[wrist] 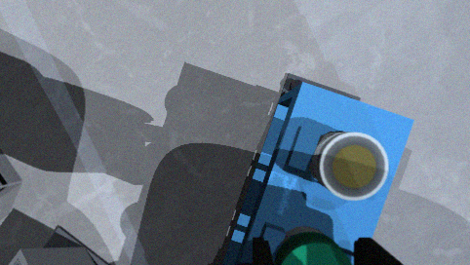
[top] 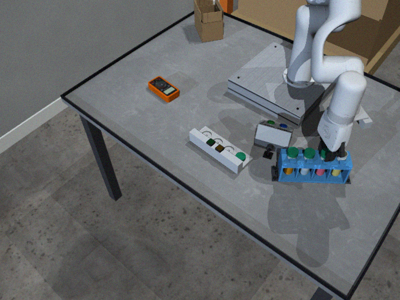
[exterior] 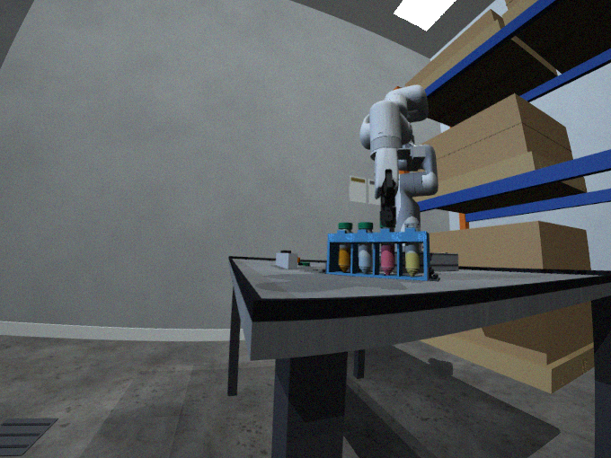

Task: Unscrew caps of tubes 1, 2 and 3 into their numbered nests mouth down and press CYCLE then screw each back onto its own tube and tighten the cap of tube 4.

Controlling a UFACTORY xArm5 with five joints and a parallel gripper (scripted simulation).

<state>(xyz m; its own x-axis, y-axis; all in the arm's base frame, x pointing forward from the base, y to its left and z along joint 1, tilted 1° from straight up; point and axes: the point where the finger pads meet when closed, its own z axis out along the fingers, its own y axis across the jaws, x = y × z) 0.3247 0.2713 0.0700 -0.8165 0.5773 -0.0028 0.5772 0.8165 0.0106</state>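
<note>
Right now the threaded neck is 4 cm to the right of my hand, 3 cm ahead of it and 1 cm below it. Also, from my hand: green key 23 cm to the right, 6 cm below, 5 cm behind; blue key 18 cm to the right, 6 cm below, 6 cm behind; key housing 21 cm to the right, 8 cm below, 4 cm behind.
</note>
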